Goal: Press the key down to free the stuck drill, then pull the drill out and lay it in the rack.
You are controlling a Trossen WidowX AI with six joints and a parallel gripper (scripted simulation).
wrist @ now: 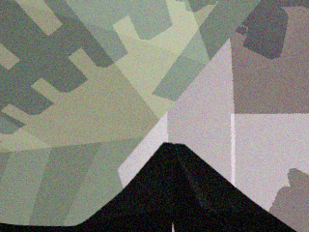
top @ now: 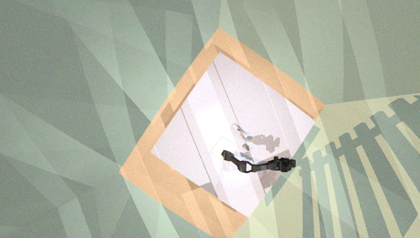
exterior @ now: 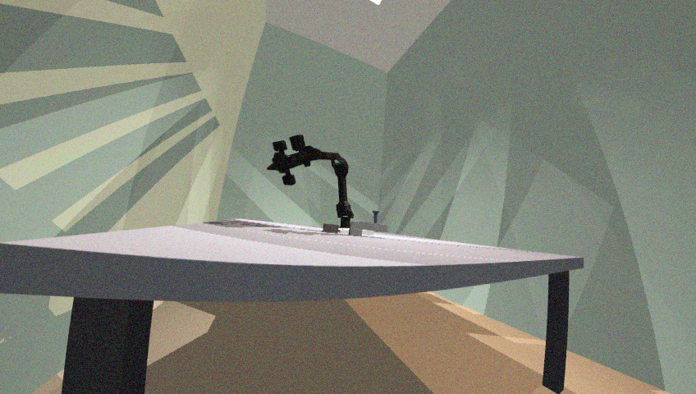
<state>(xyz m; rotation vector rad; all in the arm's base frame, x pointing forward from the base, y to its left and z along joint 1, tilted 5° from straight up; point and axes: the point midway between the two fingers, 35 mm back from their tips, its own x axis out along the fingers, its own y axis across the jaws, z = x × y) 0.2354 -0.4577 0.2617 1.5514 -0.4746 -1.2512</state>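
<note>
Right now the key is 520 mm to the left of my gripper tip, 130 mm below it and 30 mm ahead of it. Round my gripper tip: dark block (340 mm to the left, 210 mm below, 90 mm behind); then drill (460 mm to the left, 180 mm below, 10 mm ahead).
</note>
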